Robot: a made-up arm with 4 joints.
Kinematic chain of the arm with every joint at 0, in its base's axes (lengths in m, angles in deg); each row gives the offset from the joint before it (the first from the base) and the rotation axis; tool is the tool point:
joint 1: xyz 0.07 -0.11 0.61 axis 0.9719 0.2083 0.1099
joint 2: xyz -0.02 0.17 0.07 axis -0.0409 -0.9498 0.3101
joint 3: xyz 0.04 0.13 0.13 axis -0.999 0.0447 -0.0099
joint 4: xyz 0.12 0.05 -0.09 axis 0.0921 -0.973 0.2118
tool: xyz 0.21 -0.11 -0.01
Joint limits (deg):
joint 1: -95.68..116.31
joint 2: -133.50..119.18
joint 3: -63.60..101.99
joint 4: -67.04..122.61
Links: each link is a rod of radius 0.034 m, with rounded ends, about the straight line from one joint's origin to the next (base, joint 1, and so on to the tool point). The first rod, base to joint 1, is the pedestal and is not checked.
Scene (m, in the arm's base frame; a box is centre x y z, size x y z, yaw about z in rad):
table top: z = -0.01
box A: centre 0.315 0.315 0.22 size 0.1 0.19 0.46 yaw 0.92
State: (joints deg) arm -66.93 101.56 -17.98 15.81
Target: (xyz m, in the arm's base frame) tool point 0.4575 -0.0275 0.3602
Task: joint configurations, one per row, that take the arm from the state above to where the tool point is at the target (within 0.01 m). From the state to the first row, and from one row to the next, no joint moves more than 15 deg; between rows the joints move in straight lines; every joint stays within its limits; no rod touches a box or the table.
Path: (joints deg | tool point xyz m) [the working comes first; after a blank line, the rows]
Joints at the target: -95.68 17.12 -31.04 -37.05
Straight joint move there: touches box A.

1: -71.72 104.09 -6.90 2.32 | -0.0437 0.3547 0.3561
2: -76.51 106.62 4.18 -11.17 | -0.0121 0.3307 0.3467
3: -81.31 109.14 15.26 -24.67 | 0.0076 0.3002 0.3563
4: -86.10 111.67 26.35 -38.16 | 0.0109 0.2641 0.3797
5: -90.89 114.20 37.43 -51.65 | -0.0030 0.2214 0.4100
6: -95.68 116.73 48.51 -65.14 | -0.0308 0.1702 0.4413
7: -95.68 102.50 37.14 -61.13 | 0.0646 0.2012 0.4223
8: -95.68 88.27 25.78 -57.11 | 0.1619 0.2016 0.4097
9: -95.68 74.04 14.42 -53.10 | 0.2509 0.1761 0.4001
10: -95.68 59.81 3.05 -49.09 | 0.3255 0.1326 0.3908
11: -95.68 45.58 -8.31 -45.07 | 0.3835 0.0798 0.3804
12: -95.68 31.35 -19.67 -41.06 | 0.4264 0.0249 0.3696
13: -95.68 17.12 -31.04 -37.05 | 0.4575 -0.0275 0.3602

